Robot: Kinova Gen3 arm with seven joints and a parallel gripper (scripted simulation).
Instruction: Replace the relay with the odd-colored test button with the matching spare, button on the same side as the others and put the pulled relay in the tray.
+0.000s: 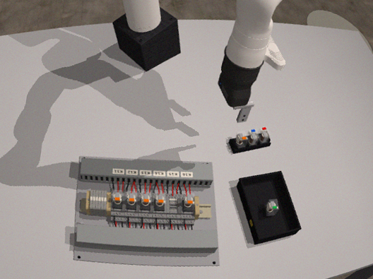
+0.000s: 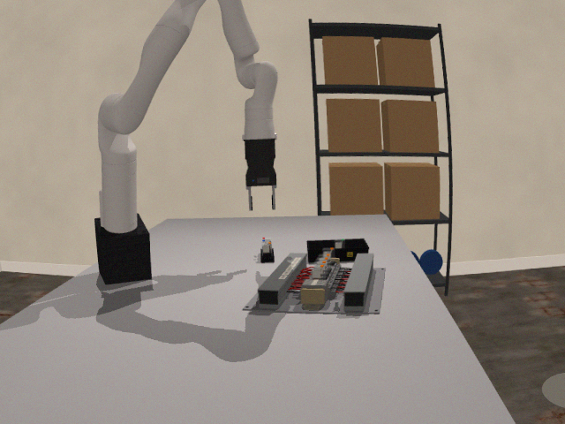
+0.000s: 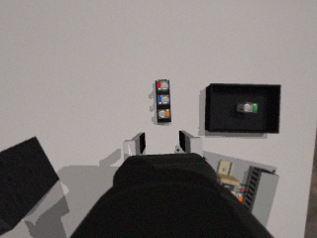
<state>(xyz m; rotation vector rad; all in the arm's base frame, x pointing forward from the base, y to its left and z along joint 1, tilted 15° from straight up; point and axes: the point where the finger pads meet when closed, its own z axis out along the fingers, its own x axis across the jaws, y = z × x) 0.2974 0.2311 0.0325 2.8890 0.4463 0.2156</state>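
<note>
Now: the blue-button relay 1 cm behind my hand, 7 cm to the left of it and 13 cm below it. The rest, counted from my hand: red-button relay 2 cm behind, 10 cm to the left, 13 cm below; spare holder 1 cm behind, 7 cm to the left, 15 cm below; green-button relay 18 cm ahead, 10 cm to the left, 13 cm below.
</note>
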